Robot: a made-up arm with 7 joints.
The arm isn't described. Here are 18 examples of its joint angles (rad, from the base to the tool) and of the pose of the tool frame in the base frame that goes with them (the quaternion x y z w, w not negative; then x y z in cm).
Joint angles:
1: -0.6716 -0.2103 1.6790 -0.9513 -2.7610 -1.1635 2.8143
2: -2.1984 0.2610 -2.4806 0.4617 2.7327 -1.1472 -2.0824
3: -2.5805 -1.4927 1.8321 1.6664 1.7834 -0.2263 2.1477
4: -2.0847 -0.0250 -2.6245 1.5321 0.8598 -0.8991 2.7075
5: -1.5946 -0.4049 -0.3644 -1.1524 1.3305 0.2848 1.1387
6: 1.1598 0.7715 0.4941 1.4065 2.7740 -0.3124 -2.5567
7: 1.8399 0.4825 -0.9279 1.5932 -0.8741 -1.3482 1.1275
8: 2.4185 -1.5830 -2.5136 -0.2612 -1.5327 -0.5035 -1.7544
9: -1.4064 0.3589 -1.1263 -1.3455 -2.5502 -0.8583 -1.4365
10: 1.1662 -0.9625 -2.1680 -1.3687 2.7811 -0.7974 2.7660
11: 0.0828 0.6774 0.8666 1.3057 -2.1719 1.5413 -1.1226
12: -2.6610 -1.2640 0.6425 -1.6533 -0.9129 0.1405 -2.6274
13: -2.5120 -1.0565 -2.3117 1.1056 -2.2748 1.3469 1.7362
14: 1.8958 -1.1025 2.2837 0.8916 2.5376 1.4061 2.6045
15: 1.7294 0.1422 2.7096 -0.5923 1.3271 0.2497 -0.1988
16: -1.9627 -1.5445 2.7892 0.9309 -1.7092 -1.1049 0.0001
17: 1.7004 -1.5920 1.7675 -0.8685 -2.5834 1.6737 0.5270
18: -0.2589 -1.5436 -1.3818 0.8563 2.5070 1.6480 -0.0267
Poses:
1: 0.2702 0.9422 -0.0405 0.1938 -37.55 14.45 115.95
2: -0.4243 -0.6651 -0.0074 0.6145 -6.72 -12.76 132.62
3: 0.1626 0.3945 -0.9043 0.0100 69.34 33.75 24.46
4: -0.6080 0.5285 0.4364 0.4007 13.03 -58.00 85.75
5: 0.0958 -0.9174 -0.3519 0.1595 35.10 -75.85 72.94
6: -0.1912 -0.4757 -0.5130 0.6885 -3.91 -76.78 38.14
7: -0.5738 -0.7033 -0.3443 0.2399 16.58 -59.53 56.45
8: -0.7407 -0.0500 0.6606 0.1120 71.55 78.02 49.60
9: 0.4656 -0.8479 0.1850 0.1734 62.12 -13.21 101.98
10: -0.8246 0.2004 -0.4402 0.2935 -59.94 12.12 95.19
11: -0.5956 -0.0516 0.8015 0.0145 57.30 -38.76 63.03
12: -0.2078 -0.4599 -0.4617 0.7295 33.43 -52.52 -1.35
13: 0.3328 -0.7764 -0.0420 0.5336 52.18 -67.74 36.51
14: 0.7585 -0.3101 -0.5535 0.1487 2.74 93.91 45.82
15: -0.4687 0.8201 0.1784 0.2756 14.30 -40.17 122.77
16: 0.4116 0.5056 0.7183 0.2429 43.84 -63.55 -14.30
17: -0.7020 -0.2578 0.2269 0.6239 44.65 66.87 48.33
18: 0.1937 0.9267 0.2050 0.2484 -82.26 1.33 45.67
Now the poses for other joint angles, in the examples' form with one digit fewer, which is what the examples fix.
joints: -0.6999 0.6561 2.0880 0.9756 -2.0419 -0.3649 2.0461
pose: -0.524 -0.779 0.075 0.337 44.5 -26.1 114.4
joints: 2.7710 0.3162 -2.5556 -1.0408 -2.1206 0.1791 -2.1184
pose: 0.827 0.419 0.196 0.321 -68.0 12.2 90.6
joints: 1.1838 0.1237 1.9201 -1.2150 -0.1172 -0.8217 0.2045
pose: -0.307 0.061 0.923 0.224 57.8 6.0 94.0
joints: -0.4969 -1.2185 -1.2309 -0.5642 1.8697 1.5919 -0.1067
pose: -0.597 0.759 0.231 0.124 -46.7 -70.0 60.0
